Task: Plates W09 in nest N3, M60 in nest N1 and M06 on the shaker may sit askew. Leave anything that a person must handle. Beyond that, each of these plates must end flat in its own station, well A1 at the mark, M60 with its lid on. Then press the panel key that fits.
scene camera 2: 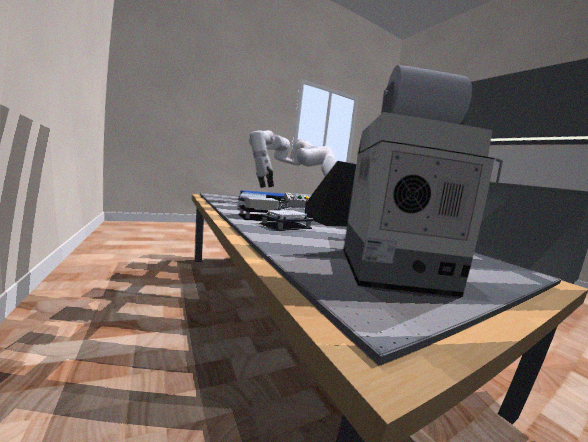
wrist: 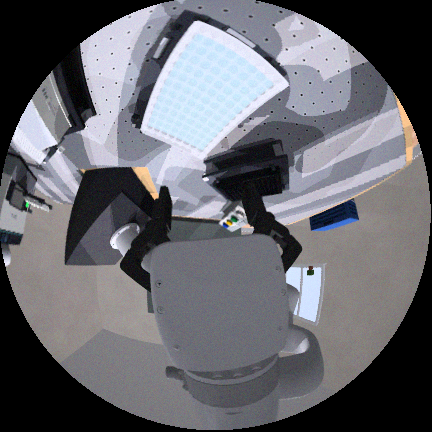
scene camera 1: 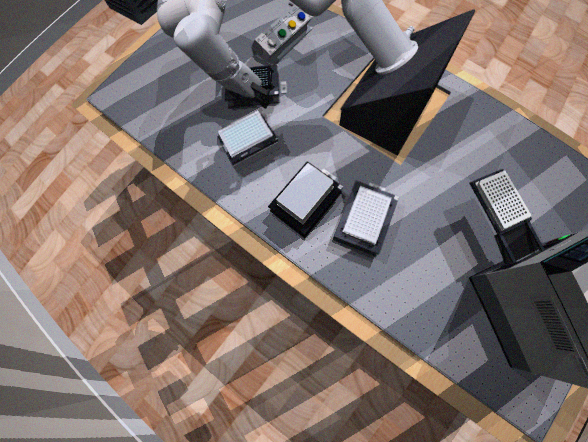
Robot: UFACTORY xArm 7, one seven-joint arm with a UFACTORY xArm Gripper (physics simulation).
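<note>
A plate with pale blue wells sits on a dark nest and looks shifted, its edge reaching past the nest in the wrist view. A smooth-topped, apparently lidded plate and a white plate rest on neighbouring dark stations. A dark plate or rack is on a dark station near the panel. My gripper is open and empty, raised above the table near the dark station. Plate names and A1 marks cannot be read. The key panel has white, green, yellow and blue keys.
A black wedge-shaped pedestal stands behind the stations. A large grey instrument stands at the far end, beside a beige plate. A blue crate lies beyond the table edge.
</note>
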